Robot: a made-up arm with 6 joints.
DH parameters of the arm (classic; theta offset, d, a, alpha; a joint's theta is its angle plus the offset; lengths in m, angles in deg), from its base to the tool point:
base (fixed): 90 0.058 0 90
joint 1: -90 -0.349 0.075 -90
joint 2: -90 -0.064 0.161 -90
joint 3: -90 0.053 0.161 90
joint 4: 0 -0.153 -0.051 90
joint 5: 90 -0.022 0.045 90
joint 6: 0 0.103 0.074 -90
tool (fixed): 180 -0.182 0 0
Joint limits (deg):
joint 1: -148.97..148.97
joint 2: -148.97..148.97
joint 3: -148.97..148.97
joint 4: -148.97..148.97
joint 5: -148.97..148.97
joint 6: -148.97..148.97
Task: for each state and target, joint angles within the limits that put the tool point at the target. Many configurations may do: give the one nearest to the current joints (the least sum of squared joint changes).
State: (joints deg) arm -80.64 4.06 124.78 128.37 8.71 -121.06
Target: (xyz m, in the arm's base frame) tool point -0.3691 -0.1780 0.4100
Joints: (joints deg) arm -89.24 14.11 142.42 127.65 0.59 -120.91
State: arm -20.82 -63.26 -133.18 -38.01 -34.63 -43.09
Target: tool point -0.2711 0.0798 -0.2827
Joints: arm -0.51 -58.94 -112.09 -37.03 -35.68 -56.61
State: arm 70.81 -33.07 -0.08 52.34 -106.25 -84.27
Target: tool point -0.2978 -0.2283 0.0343
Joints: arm 76.75 -58.91 -0.63 60.30 -137.64 -97.48
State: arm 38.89 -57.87 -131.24 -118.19 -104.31 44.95
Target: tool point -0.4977 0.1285 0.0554
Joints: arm 38.15 -56.65 -127.26 -128.44 -96.00 57.01
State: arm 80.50 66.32 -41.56 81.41 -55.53 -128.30
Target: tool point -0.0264 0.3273 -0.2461
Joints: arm 40.90 55.45 1.09 74.92 -55.28 -114.87
